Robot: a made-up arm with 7 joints.
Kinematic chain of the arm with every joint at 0, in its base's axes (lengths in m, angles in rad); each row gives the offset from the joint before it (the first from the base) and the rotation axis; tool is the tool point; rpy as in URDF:
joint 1: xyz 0 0 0.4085 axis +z
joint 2: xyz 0 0 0 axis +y
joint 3: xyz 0 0 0.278 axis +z
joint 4: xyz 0.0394 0 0 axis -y
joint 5: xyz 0.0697 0 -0.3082 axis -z
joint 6: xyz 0 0 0 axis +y
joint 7: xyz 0.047 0 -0.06 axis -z
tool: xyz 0 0 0 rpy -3.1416 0 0
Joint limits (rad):
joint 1: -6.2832..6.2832
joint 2: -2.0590..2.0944
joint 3: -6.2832..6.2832
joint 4: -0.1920..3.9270
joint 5: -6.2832..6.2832
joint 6: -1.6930..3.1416
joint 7: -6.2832..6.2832
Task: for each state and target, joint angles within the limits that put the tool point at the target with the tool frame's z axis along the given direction. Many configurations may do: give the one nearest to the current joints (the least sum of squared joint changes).
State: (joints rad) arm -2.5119 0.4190 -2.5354 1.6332 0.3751 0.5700 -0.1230
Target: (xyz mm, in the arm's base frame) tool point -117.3 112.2 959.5 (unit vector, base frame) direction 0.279 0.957 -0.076
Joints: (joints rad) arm -2.3963 0.7404 -2.7403 1.8066 0.3043 0.9690 -0.1230
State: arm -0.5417 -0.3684 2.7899 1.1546 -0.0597 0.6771 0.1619
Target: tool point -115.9 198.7 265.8 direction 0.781 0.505 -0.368
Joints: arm -0.2922 -0.5445 2.5876 0.4619 -1.3264 0.9222 0.1619
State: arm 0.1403 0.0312 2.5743 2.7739 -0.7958 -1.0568 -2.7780
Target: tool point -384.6 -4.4 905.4 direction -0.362 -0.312 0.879
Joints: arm 0.0139 -0.5356 2.7879 2.6279 -0.3485 -0.7856 -2.7780
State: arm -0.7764 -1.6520 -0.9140 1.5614 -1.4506 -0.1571 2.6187
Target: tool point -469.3 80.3 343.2 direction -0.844 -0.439 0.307
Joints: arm -1.1795 -1.9919 -1.6111 1.2716 -1.2862 -0.3004 2.6187
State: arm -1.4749 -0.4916 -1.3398 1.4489 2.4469 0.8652 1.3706
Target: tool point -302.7 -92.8 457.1 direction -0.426 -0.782 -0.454
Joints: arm -1.5973 -0.3533 -1.1516 0.6382 1.7622 0.3879 1.3706
